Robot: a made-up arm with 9 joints. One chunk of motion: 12 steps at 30 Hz.
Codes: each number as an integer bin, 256 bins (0 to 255) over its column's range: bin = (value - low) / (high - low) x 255, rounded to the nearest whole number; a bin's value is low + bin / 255 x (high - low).
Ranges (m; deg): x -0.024..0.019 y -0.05..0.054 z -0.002..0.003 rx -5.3..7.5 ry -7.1..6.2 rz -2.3..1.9
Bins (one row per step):
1: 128 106 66 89 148 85
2: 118 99 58 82 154 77
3: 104 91 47 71 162 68
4: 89 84 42 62 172 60
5: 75 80 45 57 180 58
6: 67 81 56 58 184 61
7: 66 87 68 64 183 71
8: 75 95 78 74 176 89
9: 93 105 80 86 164 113
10: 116 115 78 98 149 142
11: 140 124 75 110 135 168
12: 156 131 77 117 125 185
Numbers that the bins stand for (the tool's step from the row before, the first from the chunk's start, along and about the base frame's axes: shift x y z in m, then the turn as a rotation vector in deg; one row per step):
1: -0.00242 -0.00677 -0.00071 -0.833 0.619 -0.900
2: -0.00410 -0.00962 -0.00086 -1.184 0.932 -1.032
3: -0.00646 -0.01289 -0.00108 -1.736 1.349 -1.180
4: -0.00899 -0.01574 -0.00118 -2.188 1.871 -1.312
5: -0.01135 -0.01737 -0.00112 -2.439 2.288 -1.345
6: -0.01270 -0.01696 -0.00090 -2.389 2.497 -1.295
7: -0.01287 -0.01452 -0.00067 -2.087 2.445 -1.131
8: -0.01135 -0.01125 -0.00047 -1.585 2.080 -0.834
9: -0.00832 -0.00718 -0.00043 -0.983 1.454 -0.439
10: -0.00444 -0.00310 -0.00047 -0.381 0.671 0.039
11: -0.00039 0.00057 -0.00053 0.222 -0.059 0.467
12: 0.00231 0.00343 -0.00049 0.573 -0.580 0.747

